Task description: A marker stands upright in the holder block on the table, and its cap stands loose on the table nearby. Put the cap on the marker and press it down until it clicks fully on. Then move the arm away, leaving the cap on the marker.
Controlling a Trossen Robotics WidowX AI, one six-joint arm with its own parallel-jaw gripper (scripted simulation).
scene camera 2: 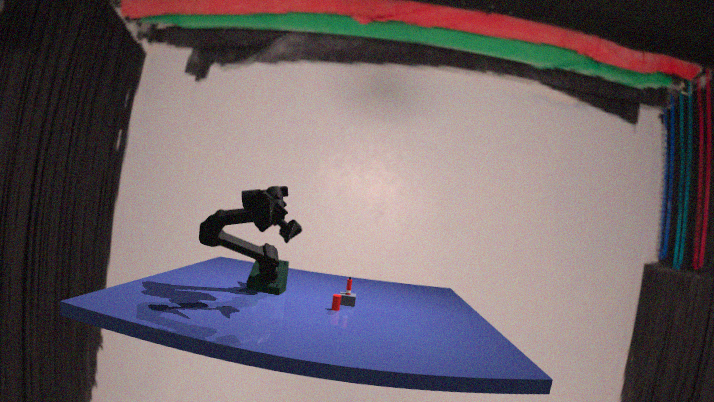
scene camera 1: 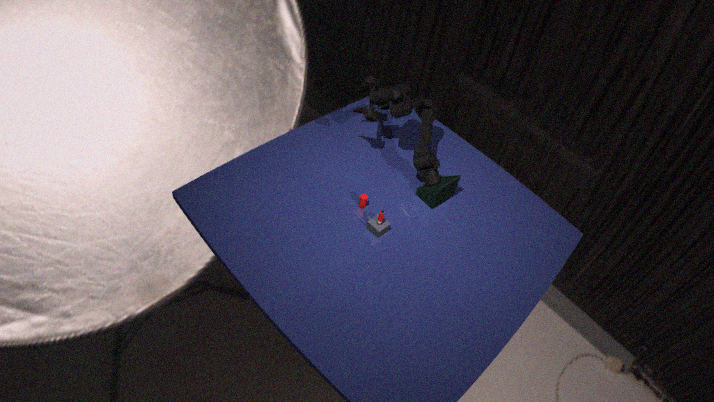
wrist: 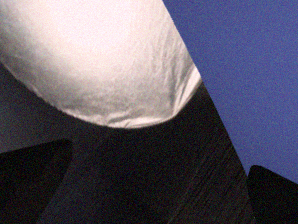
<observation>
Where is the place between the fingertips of my gripper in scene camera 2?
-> At 278, 234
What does my gripper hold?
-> Nothing.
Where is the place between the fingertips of my gripper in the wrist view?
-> At 160, 163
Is my gripper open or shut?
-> Open.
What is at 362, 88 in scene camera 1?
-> My gripper.
</observation>
